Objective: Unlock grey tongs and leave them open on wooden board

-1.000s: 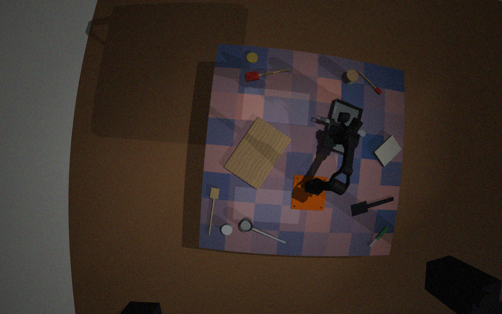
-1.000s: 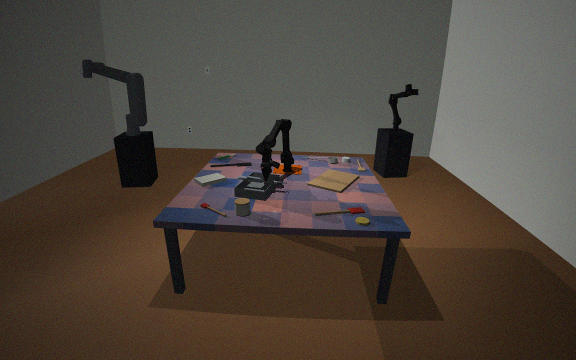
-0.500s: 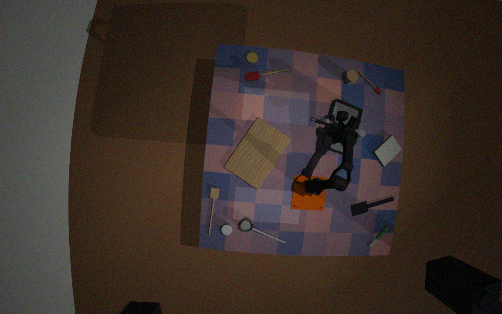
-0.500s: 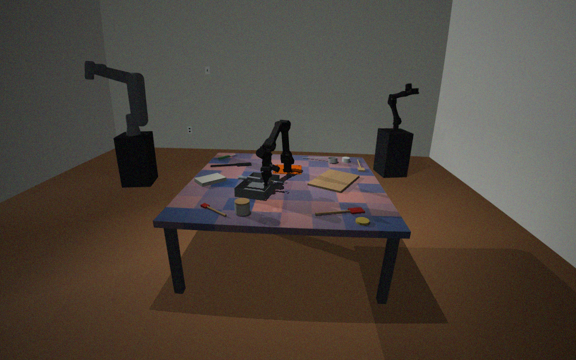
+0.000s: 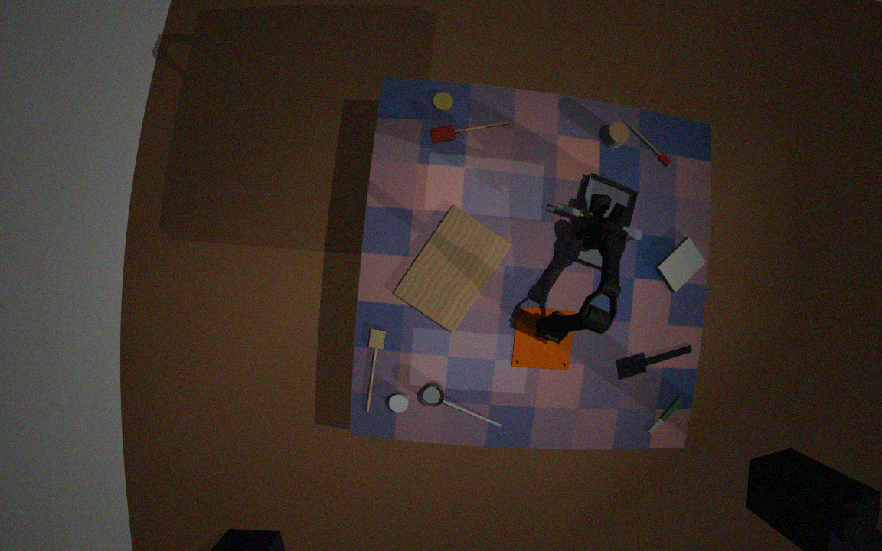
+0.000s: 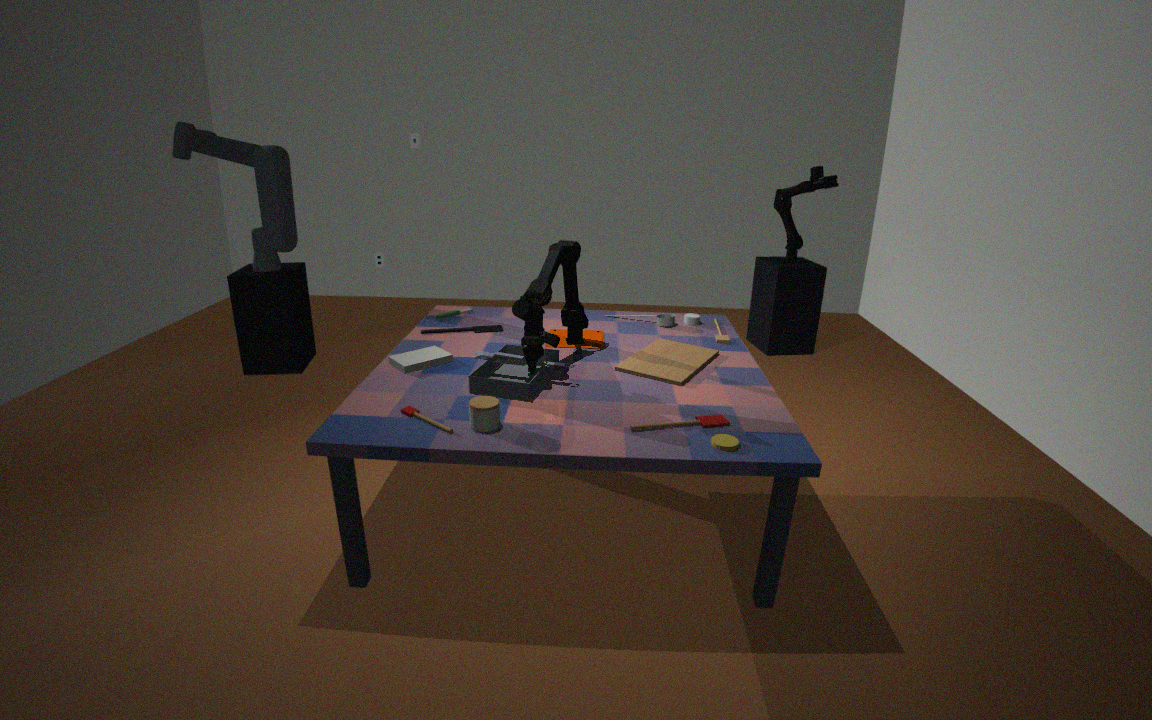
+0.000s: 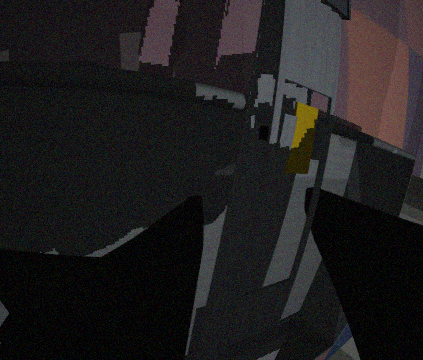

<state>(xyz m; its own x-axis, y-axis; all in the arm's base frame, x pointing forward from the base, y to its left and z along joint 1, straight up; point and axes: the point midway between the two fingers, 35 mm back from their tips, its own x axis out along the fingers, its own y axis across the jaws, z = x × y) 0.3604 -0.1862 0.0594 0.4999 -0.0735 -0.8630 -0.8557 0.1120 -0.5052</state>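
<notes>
Right now my gripper tip is 40 mm to the right of the yellow lock piece, 30 mm below it and 10 mm past it. From my gripper tip the other things lie so: grey roasting tin (50 mm to the right, 40 mm behind); white block (360 mm to the right, 210 mm behind, 20 mm below); red-tipped stick (320 mm to the right, 230 mm ahead, 30 mm below).
</notes>
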